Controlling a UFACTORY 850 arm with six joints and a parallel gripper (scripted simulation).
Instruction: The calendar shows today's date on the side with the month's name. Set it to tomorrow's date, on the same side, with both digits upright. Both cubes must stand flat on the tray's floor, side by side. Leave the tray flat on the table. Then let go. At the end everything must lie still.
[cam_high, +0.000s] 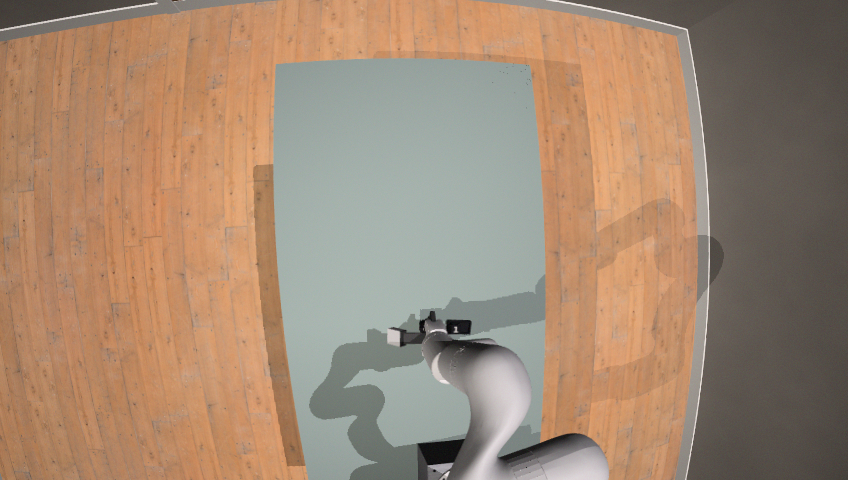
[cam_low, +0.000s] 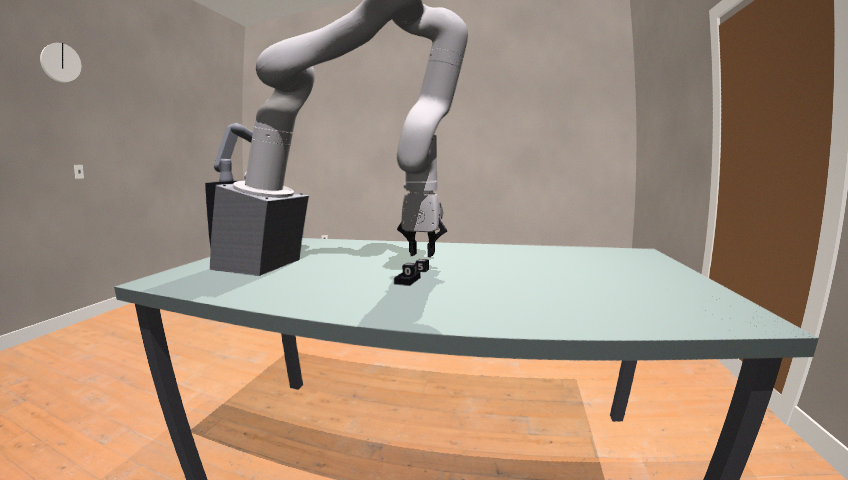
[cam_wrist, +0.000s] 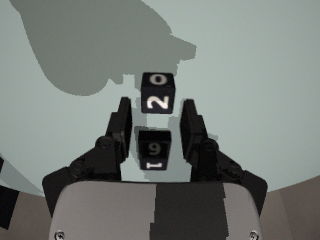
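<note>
My gripper is now 5 cm above the black cube. Also, from my hand: black tray (11 cm to the right, 5 cm below, 1 cm behind).
</note>
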